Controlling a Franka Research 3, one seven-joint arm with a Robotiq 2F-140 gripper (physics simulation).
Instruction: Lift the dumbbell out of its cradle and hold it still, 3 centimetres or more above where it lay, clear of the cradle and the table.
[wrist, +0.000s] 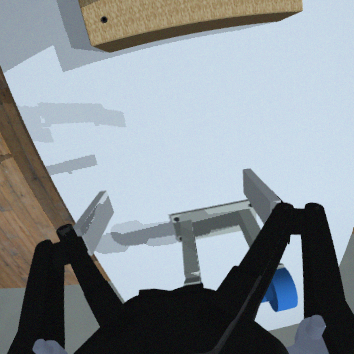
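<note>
My gripper (174, 191) is open, with its two grey finger pads wide apart and nothing between them. The grey metal cradle (189, 250) shows low in the wrist view, beyond the fingers; its far bar lies between them in the picture and its right part runs behind the right finger. A blue round end of the dumbbell (285, 290) shows at the lower right, between the links of the right finger. The rest of the dumbbell is hidden behind the gripper, so how it lies in the cradle cannot be told.
A large light-wood block (195, 17) with a small dark hole stands at the top of the view, on the pale table (200, 115). Grey shadows fall on the table at the left. Brown wooden planks (25, 215) lie beyond the table's left edge.
</note>
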